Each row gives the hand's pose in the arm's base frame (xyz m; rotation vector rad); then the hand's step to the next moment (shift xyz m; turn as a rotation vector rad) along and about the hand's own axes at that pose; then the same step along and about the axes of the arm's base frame.
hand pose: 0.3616 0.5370 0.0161 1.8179 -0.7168 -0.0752
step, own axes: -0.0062 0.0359 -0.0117 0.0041 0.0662 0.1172
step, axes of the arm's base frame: -0.0160 0.0061 0.0342 -0.0709 -0.1134 0.0158
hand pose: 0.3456 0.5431 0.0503 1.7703 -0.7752 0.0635
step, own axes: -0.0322 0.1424 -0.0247 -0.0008 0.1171 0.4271
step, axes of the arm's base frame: -0.0921 0.0171 0.1147 -0.2051 -0.3889 -0.0532
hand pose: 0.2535 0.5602 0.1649 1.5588 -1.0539 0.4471
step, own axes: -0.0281 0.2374 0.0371 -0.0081 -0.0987 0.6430
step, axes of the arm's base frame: -0.2169 -0.0124 0.1064 -0.0893 -0.5958 -0.2456
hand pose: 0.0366 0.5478 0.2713 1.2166 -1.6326 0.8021
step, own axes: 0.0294 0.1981 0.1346 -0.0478 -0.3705 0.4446
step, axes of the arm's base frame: -0.2302 -0.0702 -0.0178 0.2303 -0.4876 -0.2155
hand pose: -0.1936 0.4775 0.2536 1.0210 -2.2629 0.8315
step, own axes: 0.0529 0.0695 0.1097 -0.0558 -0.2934 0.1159
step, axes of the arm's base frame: -0.1076 -0.0658 -0.0613 0.2403 -0.2106 -0.0225
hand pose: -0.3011 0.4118 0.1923 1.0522 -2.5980 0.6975
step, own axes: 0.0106 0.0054 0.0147 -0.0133 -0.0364 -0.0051
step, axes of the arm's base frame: -0.0121 -0.0104 -0.0101 0.0353 -0.0123 0.0113
